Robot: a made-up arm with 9 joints.
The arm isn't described. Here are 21 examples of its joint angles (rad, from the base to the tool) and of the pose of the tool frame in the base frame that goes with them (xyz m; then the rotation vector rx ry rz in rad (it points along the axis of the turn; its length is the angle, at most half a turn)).
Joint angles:
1: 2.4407 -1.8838 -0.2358 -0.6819 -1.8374 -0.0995 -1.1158 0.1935 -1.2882
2: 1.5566 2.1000 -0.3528 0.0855 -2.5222 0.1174 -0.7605 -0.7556 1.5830
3: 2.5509 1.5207 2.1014 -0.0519 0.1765 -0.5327 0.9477 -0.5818 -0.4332
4: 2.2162 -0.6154 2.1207 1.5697 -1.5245 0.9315 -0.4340 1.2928 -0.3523
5: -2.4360 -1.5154 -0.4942 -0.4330 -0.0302 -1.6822 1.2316 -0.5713 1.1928
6: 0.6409 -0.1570 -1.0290 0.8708 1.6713 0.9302 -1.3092 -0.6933 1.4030
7: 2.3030 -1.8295 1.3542 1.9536 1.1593 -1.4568 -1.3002 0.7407 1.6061
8: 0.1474 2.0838 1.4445 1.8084 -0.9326 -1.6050 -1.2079 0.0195 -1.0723
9: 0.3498 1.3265 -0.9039 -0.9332 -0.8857 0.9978 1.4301 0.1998 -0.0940
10: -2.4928 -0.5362 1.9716 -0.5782 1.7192 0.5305 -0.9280 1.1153 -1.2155
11: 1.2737 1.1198 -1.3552 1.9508 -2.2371 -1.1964 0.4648 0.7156 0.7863
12: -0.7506 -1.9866 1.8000 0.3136 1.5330 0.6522 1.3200 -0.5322 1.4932
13: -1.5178 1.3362 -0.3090 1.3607 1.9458 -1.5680 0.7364 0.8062 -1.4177
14: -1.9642 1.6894 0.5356 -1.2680 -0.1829 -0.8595 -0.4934 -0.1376 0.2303
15: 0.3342 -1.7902 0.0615 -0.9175 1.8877 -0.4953 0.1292 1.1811 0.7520
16: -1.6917 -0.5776 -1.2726 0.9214 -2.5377 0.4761 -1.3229 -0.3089 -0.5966
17: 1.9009 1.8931 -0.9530 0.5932 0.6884 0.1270 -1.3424 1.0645 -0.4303
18: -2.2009 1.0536 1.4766 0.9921 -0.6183 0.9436 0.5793 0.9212 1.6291
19: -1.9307 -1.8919 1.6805 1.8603 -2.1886 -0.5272 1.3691 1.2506 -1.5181
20: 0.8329 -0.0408 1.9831 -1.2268 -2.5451 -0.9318 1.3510 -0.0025 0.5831
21: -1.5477 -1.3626 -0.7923 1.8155 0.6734 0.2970 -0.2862 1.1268 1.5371
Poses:
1: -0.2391 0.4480 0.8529 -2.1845 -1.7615 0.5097
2: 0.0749 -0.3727 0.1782 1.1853 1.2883 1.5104
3: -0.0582 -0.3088 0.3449 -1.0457 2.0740 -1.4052
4: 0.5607 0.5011 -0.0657 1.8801 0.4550 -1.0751
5: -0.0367 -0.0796 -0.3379 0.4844 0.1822 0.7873
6: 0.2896 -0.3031 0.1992 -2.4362 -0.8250 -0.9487
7: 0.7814 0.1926 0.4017 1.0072 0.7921 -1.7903
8: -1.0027 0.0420 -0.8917 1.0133 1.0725 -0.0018
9: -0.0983 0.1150 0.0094 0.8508 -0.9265 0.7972
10: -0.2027 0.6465 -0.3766 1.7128 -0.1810 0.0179
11: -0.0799 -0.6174 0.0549 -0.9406 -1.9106 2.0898
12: -0.0542 0.2794 0.1701 1.5475 0.1177 -1.5182
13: -0.2702 0.2719 0.1173 1.4421 0.3745 -1.0569
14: -0.4016 -0.4910 -0.4230 1.9768 0.2109 1.2475
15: -0.2869 0.2470 0.3107 -1.0826 0.4193 1.3726
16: -0.1620 0.3366 0.6063 2.4765 0.0379 -1.8878
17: -0.2565 0.0509 -0.6107 0.0429 -0.2690 -1.8906
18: -0.1705 -0.5095 -0.2333 -0.7549 0.1540 1.3640
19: -0.3418 0.3307 0.0138 -0.9719 -0.9373 0.8905
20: 0.0697 -0.0153 0.2933 2.2439 1.5550 0.6967
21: -0.6811 0.2492 0.3951 1.4266 -1.7320 -0.0077
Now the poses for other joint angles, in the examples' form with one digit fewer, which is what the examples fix.
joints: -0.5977 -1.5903 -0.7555 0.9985 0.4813 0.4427 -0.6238 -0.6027 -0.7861
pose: 0.049 0.315 0.961 -0.255 -2.473 1.733
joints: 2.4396 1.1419 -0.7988 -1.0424 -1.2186 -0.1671 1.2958 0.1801 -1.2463
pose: -0.061 -0.341 0.345 1.026 2.869 0.347
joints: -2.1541 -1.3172 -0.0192 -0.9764 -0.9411 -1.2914 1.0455 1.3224 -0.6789
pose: -0.311 0.396 0.082 1.284 1.999 -0.781
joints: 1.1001 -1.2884 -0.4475 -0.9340 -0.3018 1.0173 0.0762 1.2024 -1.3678
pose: 0.385 0.645 0.793 1.675 -1.077 0.970
